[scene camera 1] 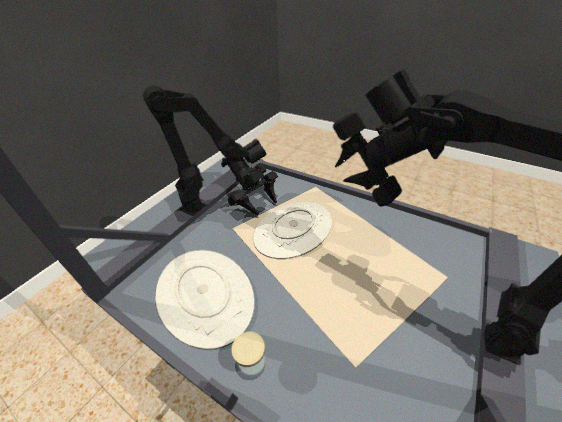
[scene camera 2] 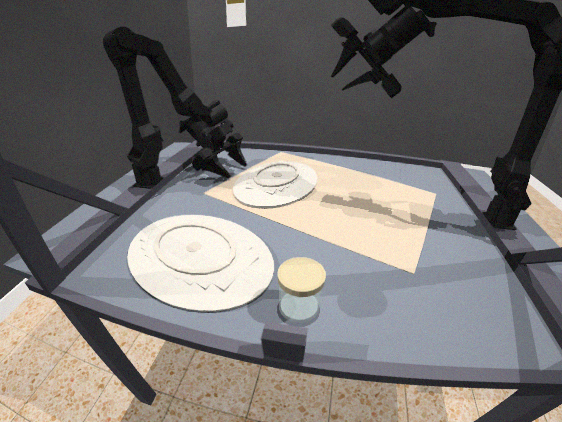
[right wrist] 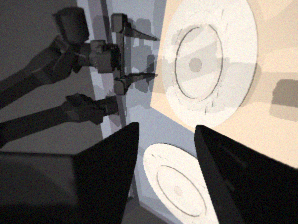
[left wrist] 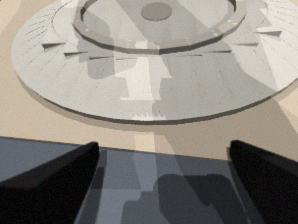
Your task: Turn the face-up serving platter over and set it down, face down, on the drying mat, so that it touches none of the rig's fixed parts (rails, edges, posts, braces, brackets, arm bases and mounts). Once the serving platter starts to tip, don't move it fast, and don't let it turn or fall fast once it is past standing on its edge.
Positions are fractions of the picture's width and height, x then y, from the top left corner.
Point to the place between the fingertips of the right gripper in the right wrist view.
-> At 0.56, 0.58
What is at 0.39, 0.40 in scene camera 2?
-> The left gripper.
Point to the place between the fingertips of the right gripper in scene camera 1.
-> At 0.61, 0.41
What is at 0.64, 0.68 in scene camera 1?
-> A tan drying mat.
